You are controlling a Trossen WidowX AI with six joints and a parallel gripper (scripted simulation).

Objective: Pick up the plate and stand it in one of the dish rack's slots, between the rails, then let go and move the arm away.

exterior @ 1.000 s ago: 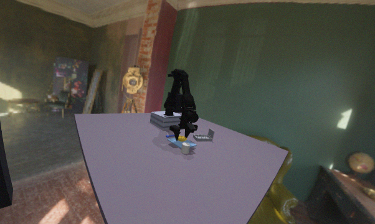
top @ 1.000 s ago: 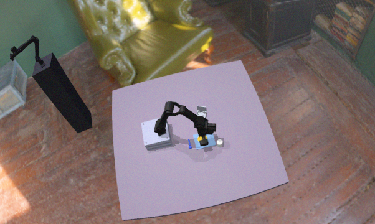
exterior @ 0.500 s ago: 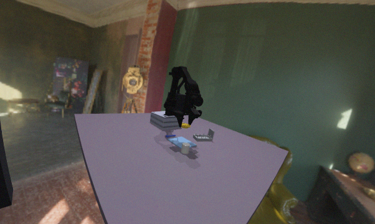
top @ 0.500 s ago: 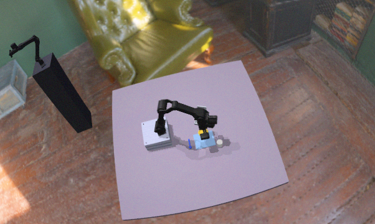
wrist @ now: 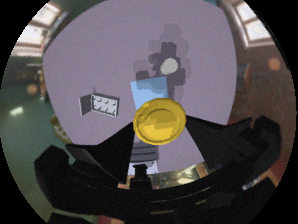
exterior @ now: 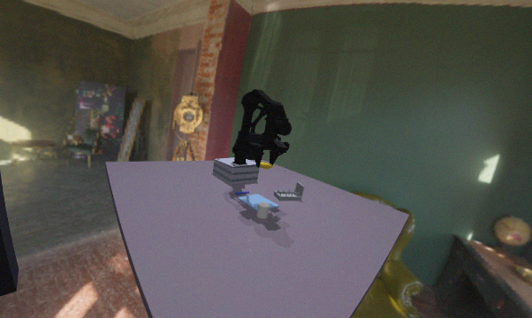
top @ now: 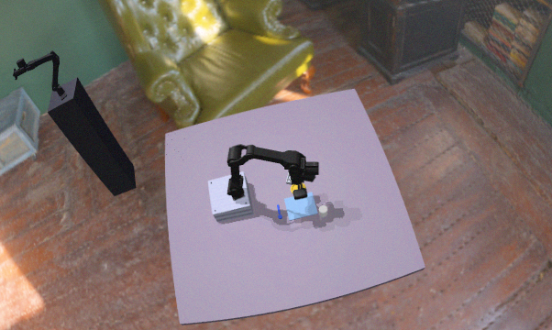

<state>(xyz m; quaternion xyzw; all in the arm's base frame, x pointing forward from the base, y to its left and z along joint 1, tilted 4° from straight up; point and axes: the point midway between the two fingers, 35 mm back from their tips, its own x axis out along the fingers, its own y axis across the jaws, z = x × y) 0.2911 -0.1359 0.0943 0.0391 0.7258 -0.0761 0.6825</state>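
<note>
My gripper tip is now 20 cm to the right of the grey dish rack, 15 cm above it and 4 cm short of it. Round my gripper tip: white cup: 15 cm below, 9 cm ahead, 8 cm to the right; blue utensil: 17 cm below, 12 cm behind, 1 cm to the left; yellow plate: 1 cm above.
</note>
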